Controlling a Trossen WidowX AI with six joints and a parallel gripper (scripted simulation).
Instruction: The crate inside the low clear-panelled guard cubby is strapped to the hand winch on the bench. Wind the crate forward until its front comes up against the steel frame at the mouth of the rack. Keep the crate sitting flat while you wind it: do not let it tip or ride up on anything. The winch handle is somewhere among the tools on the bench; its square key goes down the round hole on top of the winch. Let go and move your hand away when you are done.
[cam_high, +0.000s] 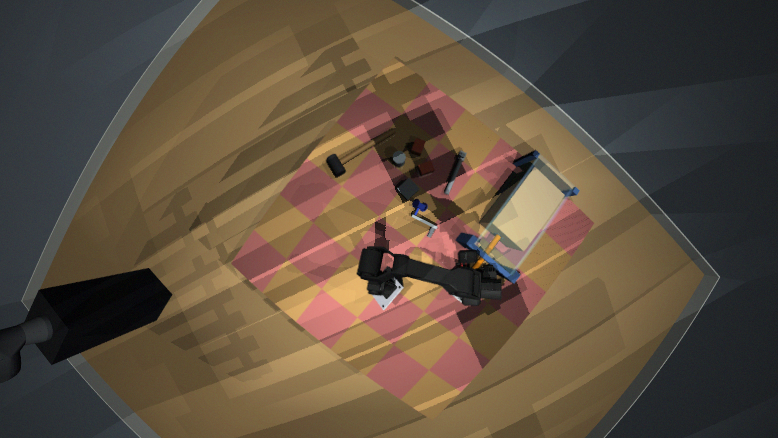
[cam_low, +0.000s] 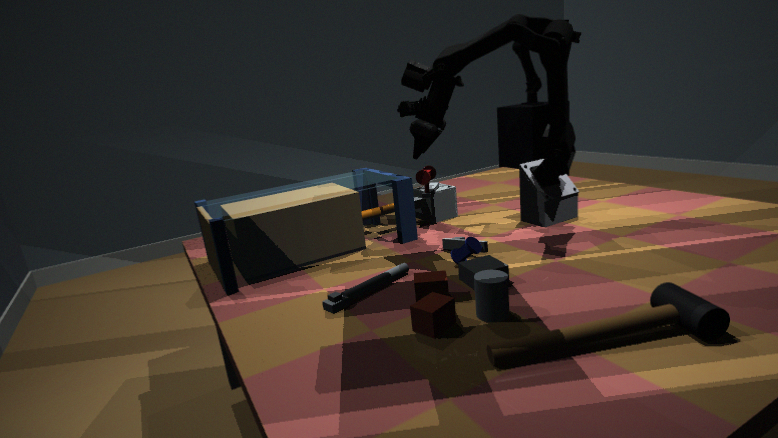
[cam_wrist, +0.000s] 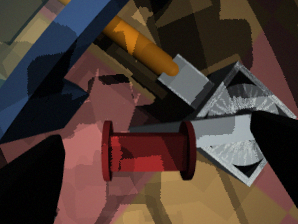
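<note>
The red knob lies 7 cm below my gripper tip, 1 cm to the left of it and 1 cm behind it. Round my gripper tip: grey winch: 17 cm below, 9 cm behind, 7 cm to the right; then blue-knobbed winch handle: 25 cm to the left, 18 cm below, 5 cm ahead; then grey crank arm: 10 cm below, 4 cm behind, 1 cm to the right.
</note>
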